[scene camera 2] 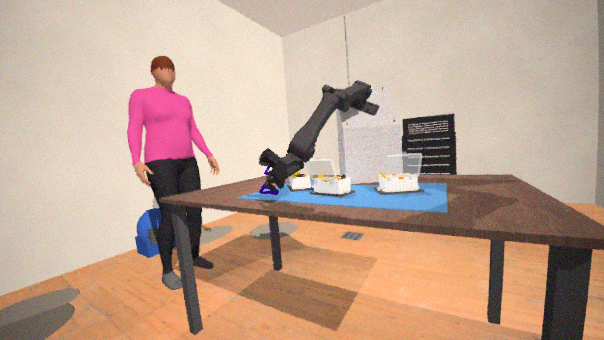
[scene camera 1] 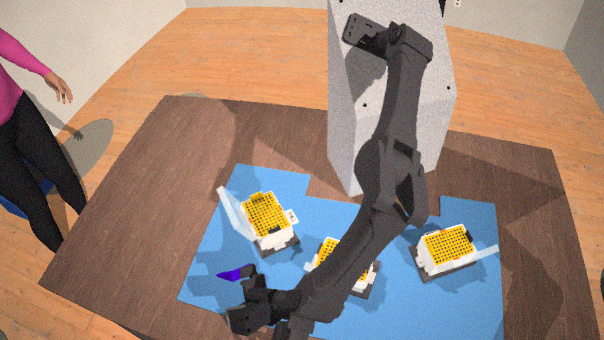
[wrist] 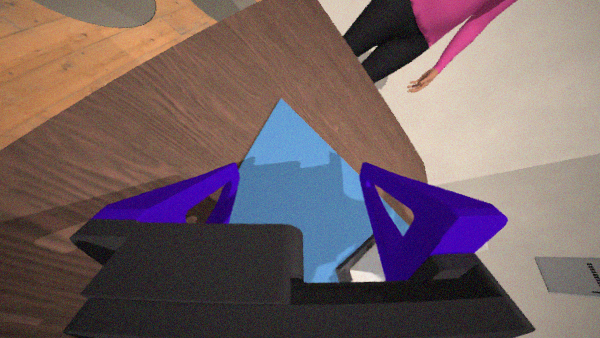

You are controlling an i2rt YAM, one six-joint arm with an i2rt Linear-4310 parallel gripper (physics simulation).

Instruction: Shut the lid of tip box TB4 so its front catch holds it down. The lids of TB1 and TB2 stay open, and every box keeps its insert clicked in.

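Pixels of known places: gripper, between the fingertips: (scene camera 2: pixel 262 183) (scene camera 1: pixel 222 295) (wrist: pixel 299 169); arm's base, origin of its link: (scene camera 2: pixel 358 104) (scene camera 1: pixel 385 44).
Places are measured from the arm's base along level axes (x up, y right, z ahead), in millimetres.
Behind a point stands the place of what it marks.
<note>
Tip box TB4 (scene camera 1: pixel 274 240) @(z 358, x -366, y 104 mm) (scene camera 2: pixel 300 183) @(z 356, x -363, y 103 mm) is white with a yellow insert (scene camera 1: pixel 265 214) @(z 319, x -337, y 150 mm). Its clear lid (scene camera 1: pixel 234 212) @(z 366, x -308, y 204 mm) stands open on the left side in scene camera 1. A dark catch (scene camera 1: pixel 274 229) @(z 352, x -324, y 103 mm) shows on its front. In the wrist view part of a white box (wrist: pixel 367 267) @(z 382, x -366, y 133 mm), seemingly TB4, shows behind the right finger. My gripper (scene camera 1: pixel 225 294) @(z 550, x -333, y 117 mm) (scene camera 2: pixel 268 180) @(z 550, x -333, y 117 mm) (wrist: pixel 299 169) @(z 550, x -333, y 117 mm) is open and empty, low over the mat's corner, in front of TB4 and apart from it. The middle box (scene camera 1: pixel 327 251) (scene camera 2: pixel 331 185) @(z 383, x -354, y -104 mm) and right box (scene camera 1: pixel 448 247) (scene camera 2: pixel 398 183) @(z 240, x -357, y -306 mm) have lids open; their labels are unreadable.
The blue mat (scene camera 1: pixel 410 300) @(z 347, x -394, y -249 mm) (scene camera 2: pixel 430 197) @(z 258, x -394, y -423 mm) (wrist: pixel 300 200) @(z 500, x -394, y 144 mm) lies on the brown table (scene camera 1: pixel 125 200) @(z 463, x -397, y 588 mm) (scene camera 2: pixel 500 200) @(z 201, x -397, y -605 mm) (wrist: pixel 175 115) @(z 645, x -397, y 106 mm). My forearm passes over the middle box. A pale block (scene camera 1: pixel 345 140) @(z 106, x -227, y 43 mm) (scene camera 2: pixel 370 150) @(z 42, x -238, y -78 mm) stands behind the boxes. A person (scene camera 1: pixel 30 125) (scene camera 2: pixel 162 125) (wrist: pixel 400 40) stands beside the table.
</note>
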